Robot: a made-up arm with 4 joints. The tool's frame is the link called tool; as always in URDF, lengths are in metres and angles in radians.
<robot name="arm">
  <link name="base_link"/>
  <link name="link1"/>
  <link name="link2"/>
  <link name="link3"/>
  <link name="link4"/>
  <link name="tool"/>
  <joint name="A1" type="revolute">
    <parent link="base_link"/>
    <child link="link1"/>
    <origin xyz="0 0 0.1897" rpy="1.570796 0 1.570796"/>
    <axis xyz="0 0 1"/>
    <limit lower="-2.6" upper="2.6" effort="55" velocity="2.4"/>
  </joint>
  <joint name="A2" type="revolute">
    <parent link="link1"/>
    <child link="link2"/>
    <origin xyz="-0.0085 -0.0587 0.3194" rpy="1.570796 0 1.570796"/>
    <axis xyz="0 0 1"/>
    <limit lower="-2.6" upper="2.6" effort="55" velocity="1.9"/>
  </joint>
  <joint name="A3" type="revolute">
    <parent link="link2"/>
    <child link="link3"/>
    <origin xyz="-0.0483 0.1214 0.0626" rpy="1.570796 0 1.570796"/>
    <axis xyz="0 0 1"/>
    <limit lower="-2.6" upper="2.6" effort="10" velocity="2.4"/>
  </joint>
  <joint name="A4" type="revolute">
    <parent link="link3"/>
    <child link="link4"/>
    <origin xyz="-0.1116 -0.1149 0.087" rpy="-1.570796 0 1.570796"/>
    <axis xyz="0 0 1"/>
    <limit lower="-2.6" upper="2.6" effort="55" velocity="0.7"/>
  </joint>
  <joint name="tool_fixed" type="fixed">
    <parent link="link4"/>
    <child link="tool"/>
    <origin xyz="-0.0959 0.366 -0.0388" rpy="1.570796 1.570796 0"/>
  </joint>
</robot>
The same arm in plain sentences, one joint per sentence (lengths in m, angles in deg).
The arm has four revolute joints in a row. What follows holds with every joint at zero, and every direction is one of the base frame's. The first joint is mounted 0.1897 m along +z from the base frame's origin and turns about +x, from -148.97 to 148.97 deg. The second joint is mounted 0.3194 m along +x and 0.0085 m along -y and 0.0587 m along -z from the first joint and turns about +y, from -148.97 to 148.97 deg. The third joint is mounted 0.1214 m along +x and 0.0626 m along +y and 0.0483 m along -z from the second joint and turns about +z, from -148.97 to 148.97 deg. The fourth joint is mounted 0.1116 m along -x and 0.1149 m along -y and 0.087 m along +z from the third joint and turns about -x, from -148.97 to 148.97 deg. The tool frame, which is the frame that the pose is given for, is mounted 0.0388 m along +x and 0.0959 m along -y and 0.366 m along -z from the fourth joint; its axes are the base frame's turned by roll 0, pitch 0 and yaw 0 deg (as in URDF: about the fixed x, then y, then z).
